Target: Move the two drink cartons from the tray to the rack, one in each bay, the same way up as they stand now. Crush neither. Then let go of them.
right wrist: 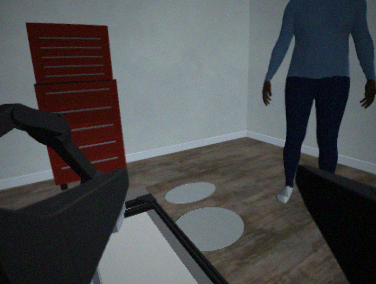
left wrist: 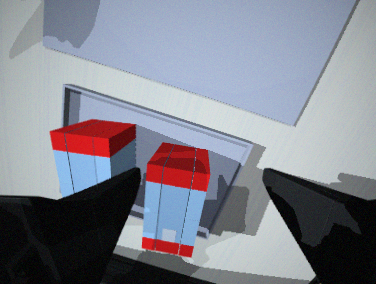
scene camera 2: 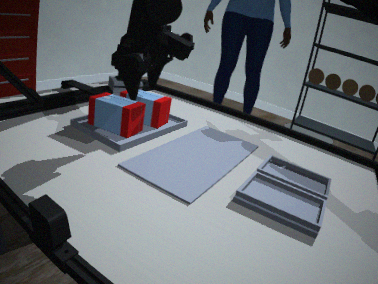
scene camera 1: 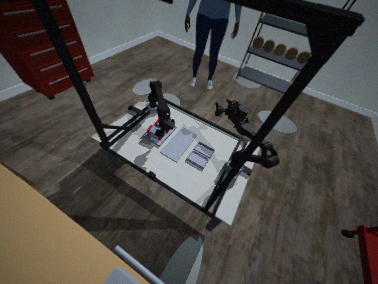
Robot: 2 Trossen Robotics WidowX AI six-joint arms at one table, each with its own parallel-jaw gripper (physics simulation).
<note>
My left gripper (scene camera 2: 143, 93) is open, with nothing in its grasp. My right gripper (right wrist: 211, 174) is open, with nothing in its grasp. I also see a flat grey mat (left wrist: 267, 64).
My left gripper is seen too in the left wrist view (left wrist: 202, 173).
</note>
